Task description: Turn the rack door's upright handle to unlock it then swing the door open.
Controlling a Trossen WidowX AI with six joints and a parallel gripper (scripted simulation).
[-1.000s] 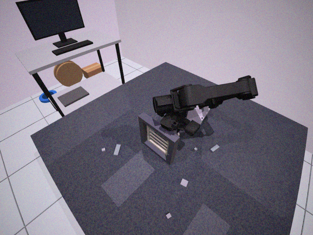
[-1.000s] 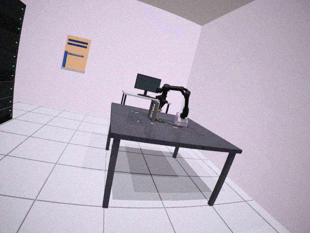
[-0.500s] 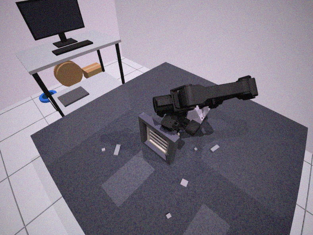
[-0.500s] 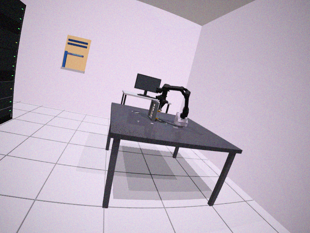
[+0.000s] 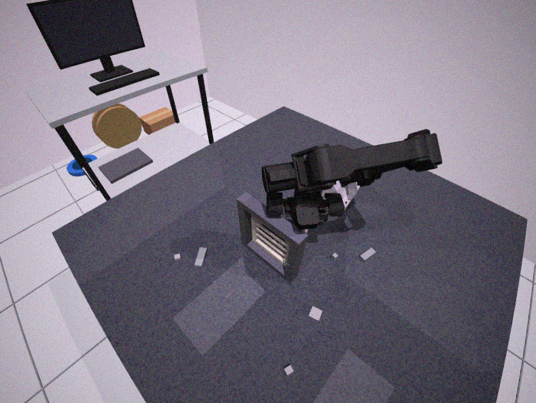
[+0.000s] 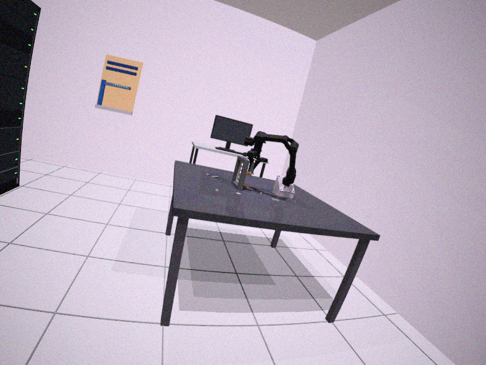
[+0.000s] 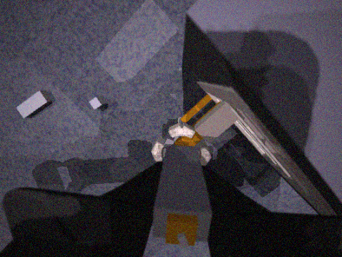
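The orange upright handle is 10 mm to the right of my gripper tip and 30 mm below it.
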